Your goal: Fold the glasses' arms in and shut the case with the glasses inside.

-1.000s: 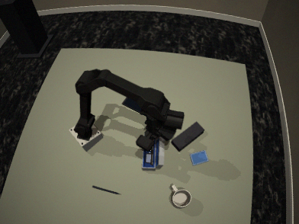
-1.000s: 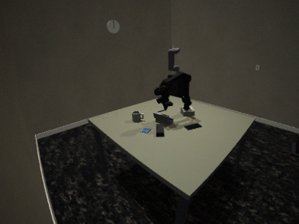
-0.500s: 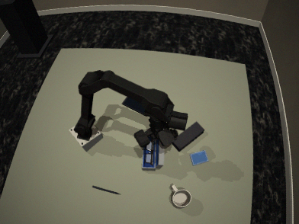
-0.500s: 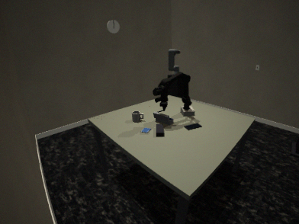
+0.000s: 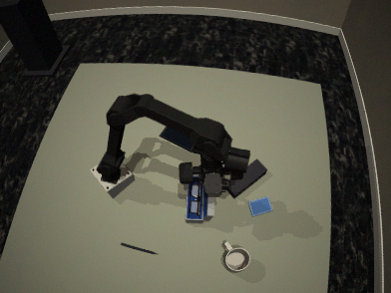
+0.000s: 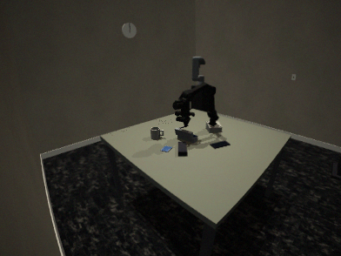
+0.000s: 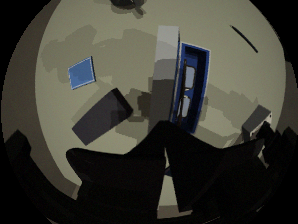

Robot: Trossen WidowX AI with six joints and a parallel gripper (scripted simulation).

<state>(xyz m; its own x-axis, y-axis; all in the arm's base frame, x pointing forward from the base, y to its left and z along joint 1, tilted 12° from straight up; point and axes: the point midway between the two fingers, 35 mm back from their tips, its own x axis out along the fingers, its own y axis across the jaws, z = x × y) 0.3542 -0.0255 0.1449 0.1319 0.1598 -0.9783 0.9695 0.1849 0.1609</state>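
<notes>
Now: hand 100 mm above the grey lid and 20 mm to the left of it. Round my hand: long black box (150 mm below, 120 mm ahead, 80 mm to the left); then glasses case (120 mm below, 20 mm to the right, 20 mm behind); then blue card (190 mm ahead, 160 mm below, 20 mm to the right).
</notes>
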